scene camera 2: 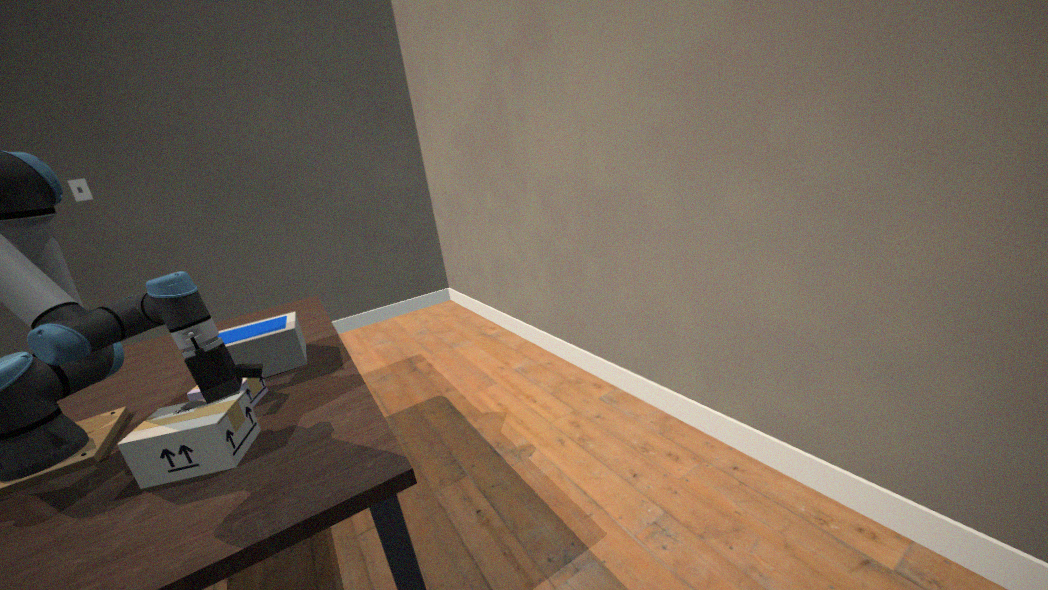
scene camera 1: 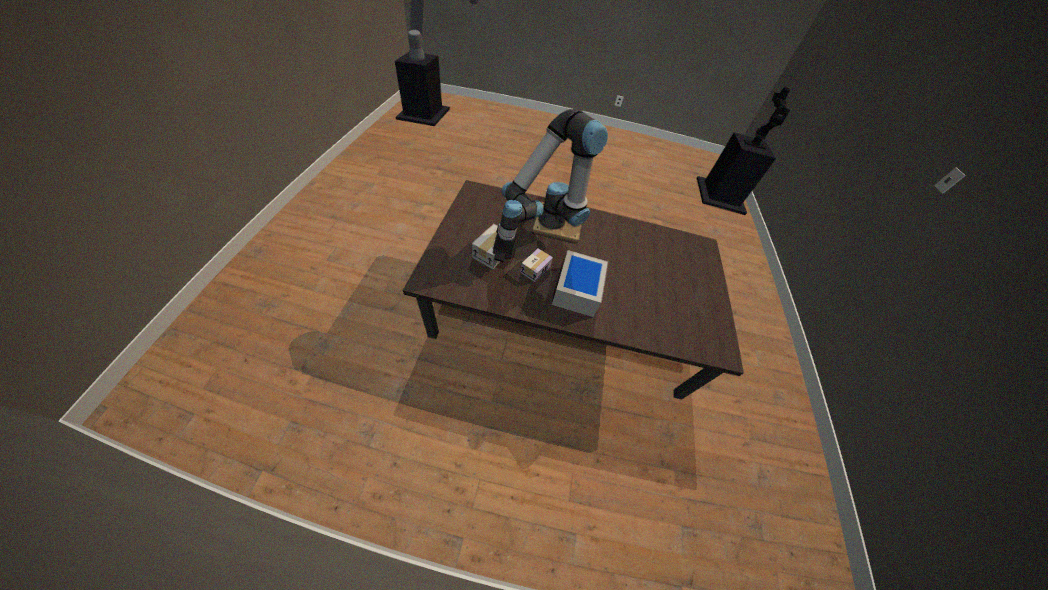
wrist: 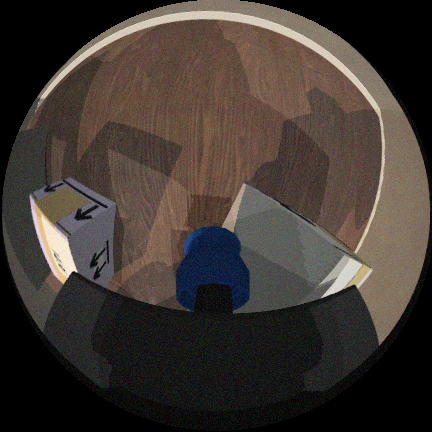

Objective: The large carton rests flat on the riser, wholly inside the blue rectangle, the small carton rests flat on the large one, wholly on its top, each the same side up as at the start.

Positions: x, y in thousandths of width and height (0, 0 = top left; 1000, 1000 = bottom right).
Labels:
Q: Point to a large carton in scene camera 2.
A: At 169, 750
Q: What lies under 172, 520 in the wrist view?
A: A small carton.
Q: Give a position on a large carton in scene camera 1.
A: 460, 421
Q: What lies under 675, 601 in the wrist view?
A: A large carton.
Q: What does the suction cup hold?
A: A large carton.

